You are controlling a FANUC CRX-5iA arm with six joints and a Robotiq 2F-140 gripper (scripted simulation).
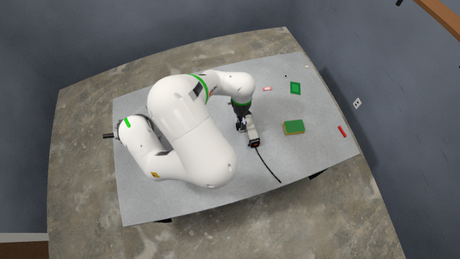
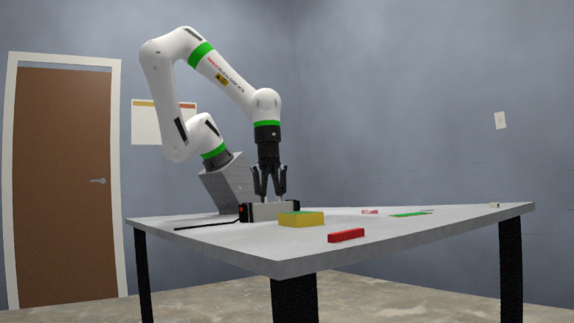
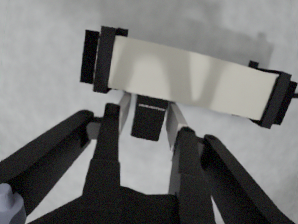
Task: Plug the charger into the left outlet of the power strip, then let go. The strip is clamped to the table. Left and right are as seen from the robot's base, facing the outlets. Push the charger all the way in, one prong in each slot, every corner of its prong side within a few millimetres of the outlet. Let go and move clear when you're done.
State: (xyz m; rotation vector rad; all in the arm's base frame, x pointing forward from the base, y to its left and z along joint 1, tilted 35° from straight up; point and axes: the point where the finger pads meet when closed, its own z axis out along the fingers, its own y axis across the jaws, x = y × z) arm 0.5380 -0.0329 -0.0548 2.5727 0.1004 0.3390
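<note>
Right now the black charger is 1 cm below my hand and 1 cm ahead of it. The rest, counted from my hand: flat green tile (43 cm ahead, 19 cm to the left, 4 cm below); then green-and-yellow block (30 cm ahead, 8 cm to the right, 3 cm below); then pink piece (24 cm ahead, 22 cm to the left, 4 cm below).
</note>
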